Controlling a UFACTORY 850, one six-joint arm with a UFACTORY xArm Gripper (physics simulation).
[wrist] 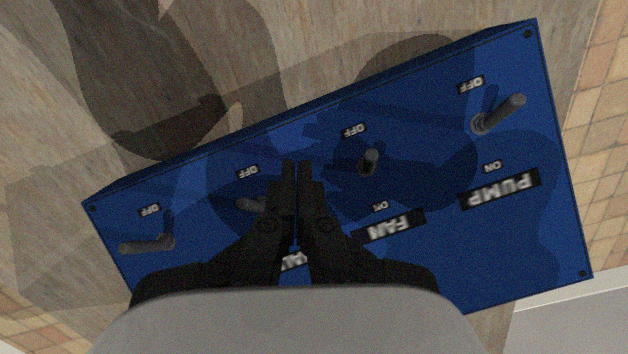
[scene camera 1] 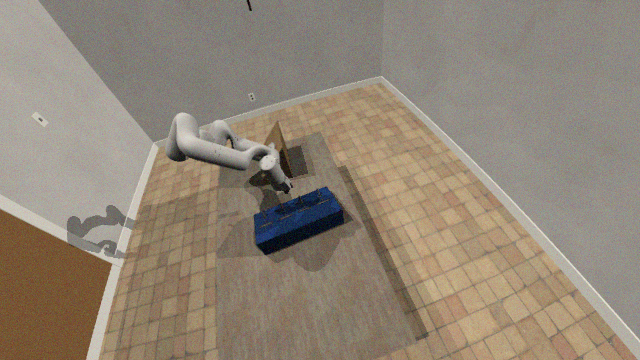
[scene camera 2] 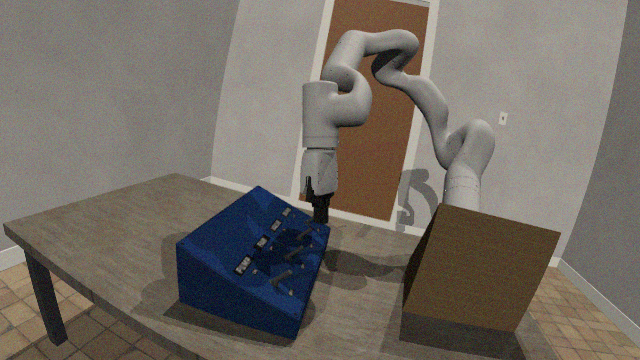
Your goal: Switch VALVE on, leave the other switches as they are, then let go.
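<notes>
The blue switch panel carries several grey levers in a row. In the wrist view the PUMP lever, the FAN lever, the lever left of it and the leftmost lever all seem to lean toward OFF. No VALVE label can be read; the label behind the fingers is partly covered, the leftmost one is hidden. My gripper is shut and empty, above the panel's OFF side, between FAN and the lever left of it.
The panel stands on the wooden table. A brown box stands on the table near the arm's base, across a gap from the panel's OFF edge.
</notes>
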